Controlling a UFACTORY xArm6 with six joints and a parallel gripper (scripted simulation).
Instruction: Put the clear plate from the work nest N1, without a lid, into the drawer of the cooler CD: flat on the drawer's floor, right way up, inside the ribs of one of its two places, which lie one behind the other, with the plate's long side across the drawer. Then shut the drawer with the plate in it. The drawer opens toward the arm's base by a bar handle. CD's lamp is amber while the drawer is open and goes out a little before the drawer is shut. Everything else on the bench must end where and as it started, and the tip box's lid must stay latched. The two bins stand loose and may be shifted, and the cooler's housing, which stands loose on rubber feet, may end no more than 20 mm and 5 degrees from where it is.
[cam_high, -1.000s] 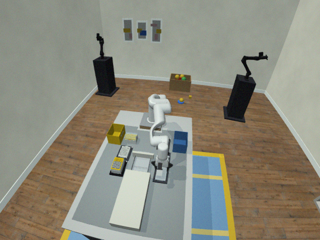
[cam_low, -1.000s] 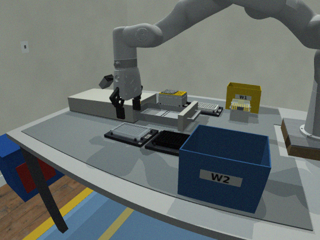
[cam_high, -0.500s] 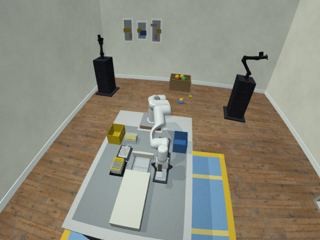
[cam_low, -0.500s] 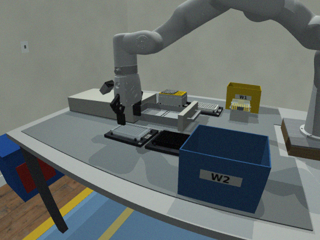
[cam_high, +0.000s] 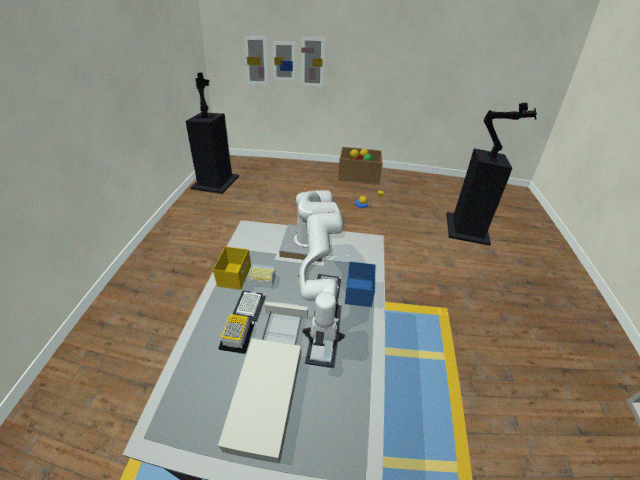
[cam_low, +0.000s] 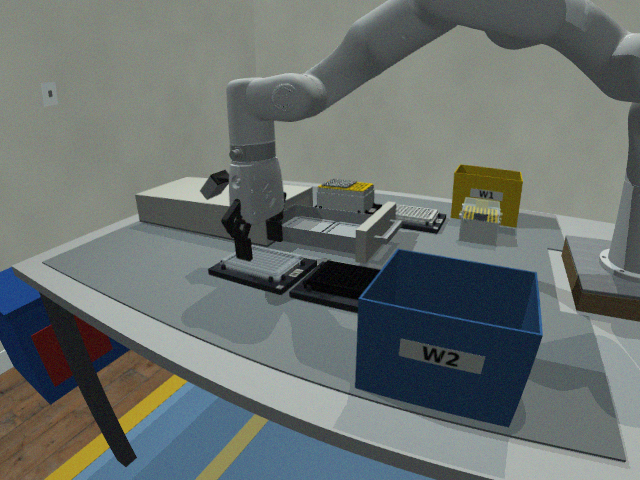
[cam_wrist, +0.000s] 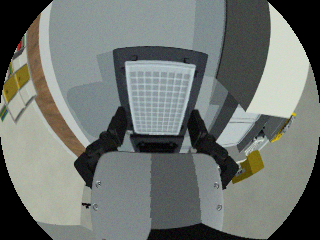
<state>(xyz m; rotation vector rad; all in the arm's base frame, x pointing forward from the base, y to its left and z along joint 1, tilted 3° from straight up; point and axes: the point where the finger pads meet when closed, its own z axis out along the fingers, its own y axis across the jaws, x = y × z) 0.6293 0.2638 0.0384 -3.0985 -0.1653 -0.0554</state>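
Right now the clear plate is 30 mm below my hand. The rest, counted from my hand: black plate (170 mm behind, 20 mm to the right, 30 mm below); then drawer (30 mm behind, 190 mm to the right, 30 mm below); then nest (50 mm below).
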